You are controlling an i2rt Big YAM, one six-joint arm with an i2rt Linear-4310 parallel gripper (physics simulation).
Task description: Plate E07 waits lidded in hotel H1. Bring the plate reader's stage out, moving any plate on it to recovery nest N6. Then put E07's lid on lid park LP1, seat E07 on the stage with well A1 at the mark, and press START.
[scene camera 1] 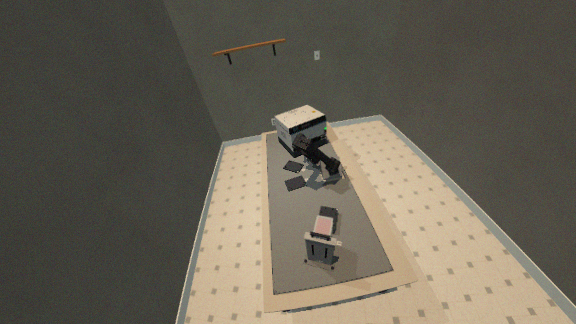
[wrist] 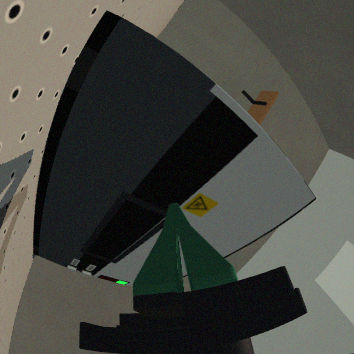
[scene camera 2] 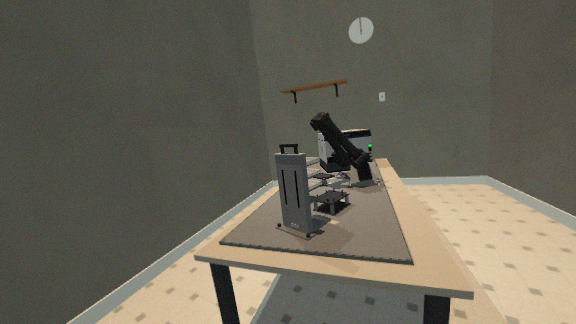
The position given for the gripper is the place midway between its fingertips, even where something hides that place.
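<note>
In the wrist camera's view the gripper (wrist: 173, 207) is shut and holds nothing, and a dark stage door (wrist: 131, 221) is part of the scene too.
</note>
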